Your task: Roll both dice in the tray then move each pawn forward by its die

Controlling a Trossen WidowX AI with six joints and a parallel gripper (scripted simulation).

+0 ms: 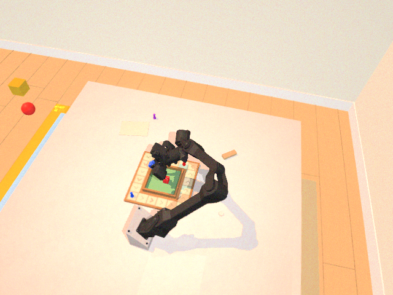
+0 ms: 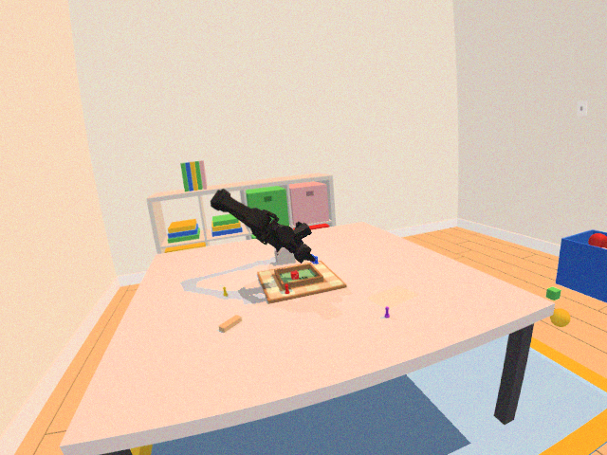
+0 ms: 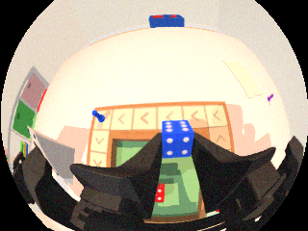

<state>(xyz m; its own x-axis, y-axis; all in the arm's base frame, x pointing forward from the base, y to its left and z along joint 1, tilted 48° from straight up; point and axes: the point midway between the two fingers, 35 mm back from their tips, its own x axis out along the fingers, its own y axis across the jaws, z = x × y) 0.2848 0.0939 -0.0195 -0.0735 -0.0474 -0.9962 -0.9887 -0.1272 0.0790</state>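
The red pawn lies 110 mm ahead of my gripper tip, 120 mm to the right of it and 60 mm below it. From my gripper tip the other things lie so: green tray 20 mm behind, 60 mm to the right, 80 mm below; pale card 230 mm ahead, 220 mm to the left, 90 mm below; blue pawn 150 mm behind, 30 mm to the left, 60 mm below.
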